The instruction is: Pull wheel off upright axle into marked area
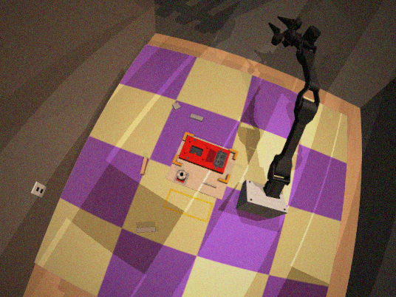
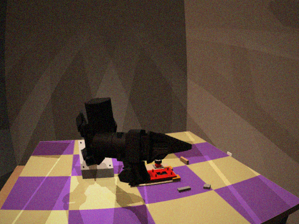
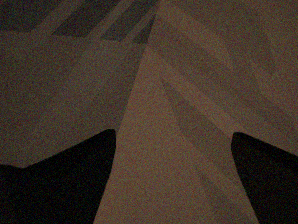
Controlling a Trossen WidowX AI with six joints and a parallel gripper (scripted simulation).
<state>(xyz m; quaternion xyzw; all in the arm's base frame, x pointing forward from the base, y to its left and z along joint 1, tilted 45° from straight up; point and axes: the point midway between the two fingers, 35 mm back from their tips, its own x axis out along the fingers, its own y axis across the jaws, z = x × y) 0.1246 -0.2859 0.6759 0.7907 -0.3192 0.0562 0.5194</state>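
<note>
My gripper tip is now 690 mm to the right of the wheel, 350 mm above it and 250 mm short of it. The rest, counted from my gripper tip: upright axle: 690 mm to the left, 350 mm below, 250 mm ahead; then tan block: 680 mm to the left, 410 mm ahead, 370 mm below.
</note>
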